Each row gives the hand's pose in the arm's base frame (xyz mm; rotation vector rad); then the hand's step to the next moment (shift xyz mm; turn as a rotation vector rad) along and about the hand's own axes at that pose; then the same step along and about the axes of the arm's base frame.
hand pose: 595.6 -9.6 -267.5 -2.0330 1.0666 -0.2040
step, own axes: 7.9 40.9 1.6 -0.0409 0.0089 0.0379
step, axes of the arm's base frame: -19.5 -17.7 -32.3 -0.0133 0.0500 -0.0226
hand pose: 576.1 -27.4 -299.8 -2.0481 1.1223 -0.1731
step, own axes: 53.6 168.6 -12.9 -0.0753 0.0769 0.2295
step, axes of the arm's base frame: -84.6 -100.1 -119.6 0.0082 0.1641 -0.1930
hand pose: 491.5 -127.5 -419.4 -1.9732 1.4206 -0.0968
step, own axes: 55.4 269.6 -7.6 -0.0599 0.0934 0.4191
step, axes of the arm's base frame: -198.9 -94.4 -165.4 0.0838 0.2405 -0.3509
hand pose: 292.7 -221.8 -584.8 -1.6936 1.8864 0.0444
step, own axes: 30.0 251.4 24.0 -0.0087 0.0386 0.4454
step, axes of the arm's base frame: -220.7 29.7 -122.8 0.1440 0.1950 -0.3757
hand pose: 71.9 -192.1 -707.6 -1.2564 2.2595 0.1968
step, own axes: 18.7 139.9 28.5 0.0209 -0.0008 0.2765
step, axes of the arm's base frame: -111.8 74.3 -52.0 0.0988 0.0878 -0.2438
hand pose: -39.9 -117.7 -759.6 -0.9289 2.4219 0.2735
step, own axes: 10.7 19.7 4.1 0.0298 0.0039 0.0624
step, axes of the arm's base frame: -18.2 10.1 -9.2 0.0039 0.0088 -0.0686
